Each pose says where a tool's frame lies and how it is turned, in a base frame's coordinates. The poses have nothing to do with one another.
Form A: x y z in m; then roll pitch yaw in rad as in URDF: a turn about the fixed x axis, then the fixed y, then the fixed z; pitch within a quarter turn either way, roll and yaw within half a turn.
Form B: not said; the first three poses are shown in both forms.
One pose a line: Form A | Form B
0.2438, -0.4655, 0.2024, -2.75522, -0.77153, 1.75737 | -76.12, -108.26, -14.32, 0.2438, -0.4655, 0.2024
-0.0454, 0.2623, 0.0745, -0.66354, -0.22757, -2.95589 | -23.88, 54.48, -163.77, -0.0454, 0.2623, 0.0745
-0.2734, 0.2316, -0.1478, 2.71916, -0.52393, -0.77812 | 130.85, -62.64, 24.15, -0.2734, 0.2316, -0.1478
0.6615, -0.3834, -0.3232, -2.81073, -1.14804, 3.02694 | 5.69, -113.19, 14.61, 0.6615, -0.3834, -0.3232
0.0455, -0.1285, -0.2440, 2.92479, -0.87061, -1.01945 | 116.86, -73.31, 48.61, 0.0455, -0.1285, -0.2440
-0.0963, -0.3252, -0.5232, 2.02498, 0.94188, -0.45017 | 115.95, 9.62, -70.49, -0.0963, -0.3252, -0.5232
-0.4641, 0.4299, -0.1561, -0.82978, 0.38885, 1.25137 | -54.51, -11.35, 75.70, -0.4641, 0.4299, -0.1561
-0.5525, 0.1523, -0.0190, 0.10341, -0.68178, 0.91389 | 23.16, -33.72, 52.23, -0.5525, 0.1523, -0.0190
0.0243, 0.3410, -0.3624, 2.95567, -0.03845, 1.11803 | 145.79, 90.84, 11.29, 0.0243, 0.3410, -0.3624
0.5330, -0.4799, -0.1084, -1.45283, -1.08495, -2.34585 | 99.45, -64.70, 124.80, 0.5330, -0.4799, -0.1084
